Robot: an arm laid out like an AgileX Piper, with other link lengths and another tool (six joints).
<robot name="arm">
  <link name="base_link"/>
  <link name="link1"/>
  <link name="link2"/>
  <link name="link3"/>
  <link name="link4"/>
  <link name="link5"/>
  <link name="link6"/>
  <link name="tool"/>
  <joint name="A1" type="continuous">
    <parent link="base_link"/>
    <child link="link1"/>
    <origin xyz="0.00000 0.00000 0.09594"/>
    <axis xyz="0 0 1"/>
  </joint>
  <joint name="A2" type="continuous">
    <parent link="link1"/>
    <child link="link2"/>
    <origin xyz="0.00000 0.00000 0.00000" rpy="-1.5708 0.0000 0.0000"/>
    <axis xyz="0 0 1"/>
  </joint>
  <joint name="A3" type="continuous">
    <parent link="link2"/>
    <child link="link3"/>
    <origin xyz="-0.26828 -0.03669 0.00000"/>
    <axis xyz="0 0 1"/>
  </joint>
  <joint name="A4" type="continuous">
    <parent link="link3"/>
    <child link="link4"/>
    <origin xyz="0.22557 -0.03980 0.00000" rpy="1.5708 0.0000 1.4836"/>
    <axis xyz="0 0 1"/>
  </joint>
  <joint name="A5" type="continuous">
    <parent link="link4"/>
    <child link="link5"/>
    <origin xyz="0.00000 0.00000 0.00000" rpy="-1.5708 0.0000 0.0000"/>
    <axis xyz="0 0 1"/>
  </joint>
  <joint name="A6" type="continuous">
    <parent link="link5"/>
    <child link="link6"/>
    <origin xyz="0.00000 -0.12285 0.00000" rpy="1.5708 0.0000 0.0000"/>
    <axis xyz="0 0 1"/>
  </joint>
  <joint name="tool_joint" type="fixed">
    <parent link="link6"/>
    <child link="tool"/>
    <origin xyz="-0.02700 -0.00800 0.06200" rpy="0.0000 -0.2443 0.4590"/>
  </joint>
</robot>
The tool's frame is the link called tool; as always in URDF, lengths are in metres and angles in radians. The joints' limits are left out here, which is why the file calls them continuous.
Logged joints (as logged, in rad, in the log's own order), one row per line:
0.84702, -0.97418, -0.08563, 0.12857, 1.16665, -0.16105
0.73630, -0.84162, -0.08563, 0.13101, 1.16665, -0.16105
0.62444, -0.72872, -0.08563, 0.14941, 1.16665, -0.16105
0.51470, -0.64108, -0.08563, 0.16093, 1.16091, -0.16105
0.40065, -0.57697, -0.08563, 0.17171, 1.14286, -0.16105
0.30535, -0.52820, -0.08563, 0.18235, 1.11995, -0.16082
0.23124, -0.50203, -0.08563, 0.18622, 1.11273, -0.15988
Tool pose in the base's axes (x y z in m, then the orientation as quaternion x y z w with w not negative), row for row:
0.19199, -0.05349, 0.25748, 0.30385, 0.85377, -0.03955, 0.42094
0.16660, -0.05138, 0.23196, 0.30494, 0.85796, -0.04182, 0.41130
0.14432, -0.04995, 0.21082, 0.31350, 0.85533, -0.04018, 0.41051
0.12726, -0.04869, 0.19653, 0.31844, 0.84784, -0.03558, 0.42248
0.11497, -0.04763, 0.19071, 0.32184, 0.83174, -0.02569, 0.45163
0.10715, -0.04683, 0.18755, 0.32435, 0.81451, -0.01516, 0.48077
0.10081, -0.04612, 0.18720, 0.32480, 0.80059, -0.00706, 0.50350
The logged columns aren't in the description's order. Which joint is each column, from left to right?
Columns, left to right: A2, A3, A1, A6, A5, A4.
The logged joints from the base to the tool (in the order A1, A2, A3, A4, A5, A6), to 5 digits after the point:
-0.08563, 0.84702, -0.97418, -0.16105, 1.16665, 0.12857
-0.08563, 0.73630, -0.84162, -0.16105, 1.16665, 0.13101
-0.08563, 0.62444, -0.72872, -0.16105, 1.16665, 0.14941
-0.08563, 0.51470, -0.64108, -0.16105, 1.16091, 0.16093
-0.08563, 0.40065, -0.57697, -0.16105, 1.14286, 0.17171
-0.08563, 0.30535, -0.52820, -0.16082, 1.11995, 0.18235
-0.08563, 0.23124, -0.50203, -0.15988, 1.11273, 0.18622

